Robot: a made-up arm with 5 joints.
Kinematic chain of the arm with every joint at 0, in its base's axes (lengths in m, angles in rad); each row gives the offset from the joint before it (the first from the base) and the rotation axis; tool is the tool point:
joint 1: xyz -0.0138 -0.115 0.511 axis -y
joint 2: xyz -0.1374 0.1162 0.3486 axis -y
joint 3: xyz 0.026 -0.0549 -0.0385 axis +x
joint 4: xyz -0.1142 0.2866 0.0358 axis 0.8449 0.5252 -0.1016
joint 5: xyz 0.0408 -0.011 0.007 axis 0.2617 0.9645 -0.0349
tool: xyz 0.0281 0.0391 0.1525
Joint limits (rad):
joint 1: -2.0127..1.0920
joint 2: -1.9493..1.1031
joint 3: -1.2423..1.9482
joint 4: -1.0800..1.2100
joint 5: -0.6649..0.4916
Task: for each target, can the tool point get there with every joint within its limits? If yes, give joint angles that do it. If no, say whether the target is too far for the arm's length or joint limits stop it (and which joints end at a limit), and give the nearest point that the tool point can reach.
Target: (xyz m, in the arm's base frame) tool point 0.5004 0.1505 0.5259
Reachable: yes | joints -1.6976 -0.3960 0.1671 0.6711 -0.2849
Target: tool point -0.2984 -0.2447 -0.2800
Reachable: no: joint limits stop it (at a limit: joint 1, joint 3, joint 4, joint 5) | nearest point -0.3395 0.1247 0.1073 | short by 0.537 m
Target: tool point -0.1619 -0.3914 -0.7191
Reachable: no: too far | nearest point 0.1942 -0.1678 0.1032 | short by 0.924 m
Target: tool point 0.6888 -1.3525 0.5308
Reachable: no: too far | nearest point 0.6202 -0.3647 0.5289 | short by 0.990 m
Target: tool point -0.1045 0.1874 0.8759
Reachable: yes | joints -0.0251 -1.3804 -0.3086 0.9809 -0.4034
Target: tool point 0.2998 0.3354 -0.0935
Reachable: no: joint limits stop it (at a limit: joint 1, joint 4) | nearest point 0.3229 0.1961 0.1284 | short by 0.263 m
